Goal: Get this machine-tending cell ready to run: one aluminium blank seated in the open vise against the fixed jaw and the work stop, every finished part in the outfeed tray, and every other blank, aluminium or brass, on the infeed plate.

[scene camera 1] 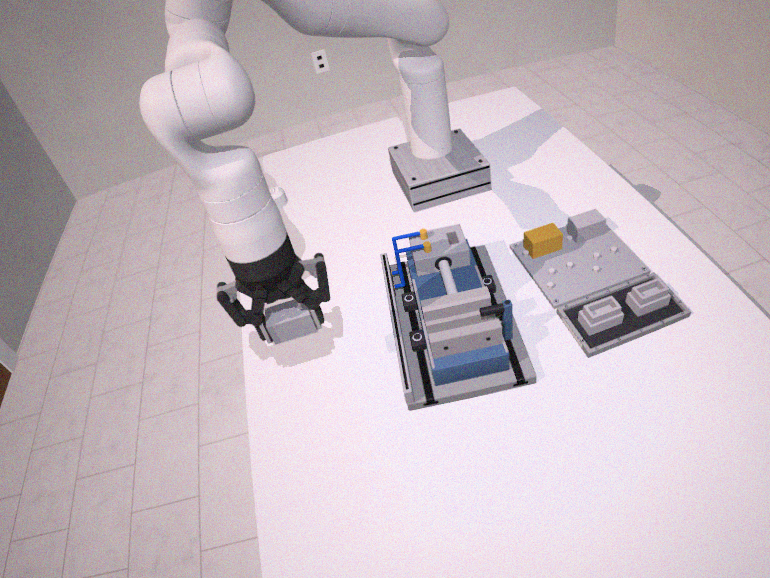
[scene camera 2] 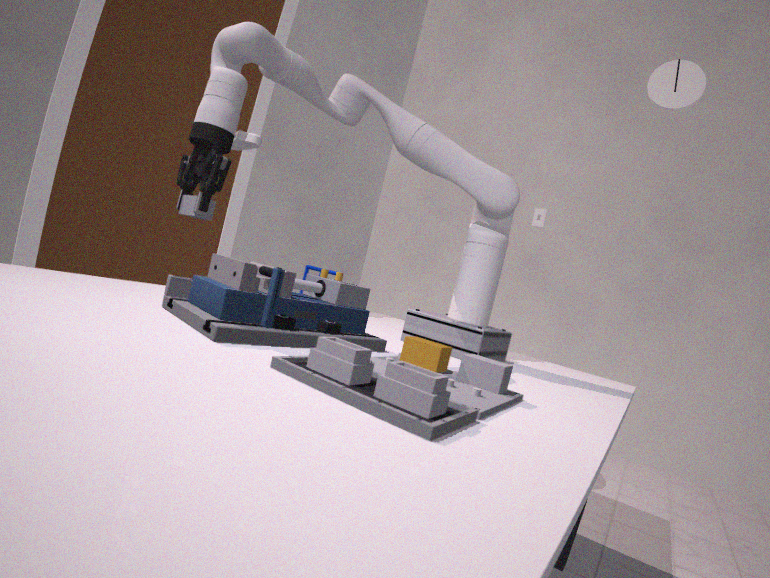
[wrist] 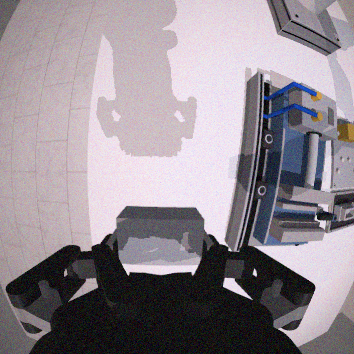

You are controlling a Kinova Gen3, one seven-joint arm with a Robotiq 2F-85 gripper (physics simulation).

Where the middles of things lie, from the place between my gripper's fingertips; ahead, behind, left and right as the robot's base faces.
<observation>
My gripper is now 420 mm to the right of the brass blank (scene camera 2: 427, 354), 190 mm past it and 130 mm above it. Round my hand: outfeed tray (scene camera 2: 361, 396): 490 mm to the left, 150 mm below; then infeed plate (scene camera 1: 569, 285): 470 mm to the left, 150 mm below, 140 mm behind.
</observation>
